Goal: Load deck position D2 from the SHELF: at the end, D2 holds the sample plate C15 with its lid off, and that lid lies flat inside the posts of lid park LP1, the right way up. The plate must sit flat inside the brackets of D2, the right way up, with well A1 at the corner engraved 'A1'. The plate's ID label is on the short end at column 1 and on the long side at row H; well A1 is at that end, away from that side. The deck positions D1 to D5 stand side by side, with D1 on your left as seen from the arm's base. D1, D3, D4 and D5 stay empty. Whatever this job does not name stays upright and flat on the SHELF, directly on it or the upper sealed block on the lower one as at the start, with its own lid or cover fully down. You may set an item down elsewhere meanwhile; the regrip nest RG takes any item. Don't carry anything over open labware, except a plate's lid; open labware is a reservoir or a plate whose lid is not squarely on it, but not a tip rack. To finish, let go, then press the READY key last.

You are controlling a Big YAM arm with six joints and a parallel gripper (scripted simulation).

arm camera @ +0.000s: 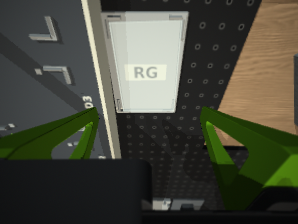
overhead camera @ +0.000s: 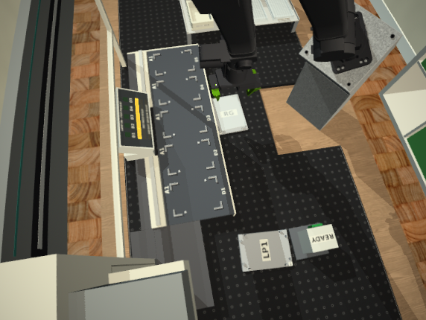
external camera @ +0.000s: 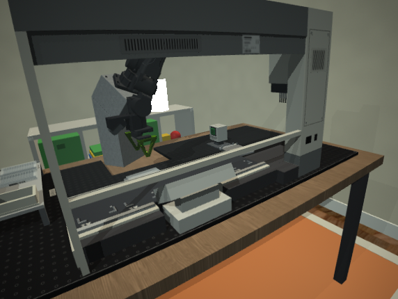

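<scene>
Right now the clear plate lid is 100 mm below my hand. From my hand the other things lie so: cream reservoir 400 mm to the right, 120 mm ahead, 50 mm below; regrip nest RG 110 mm below; shelf label 340 mm to the right, 110 mm below, 60 mm behind.
</scene>
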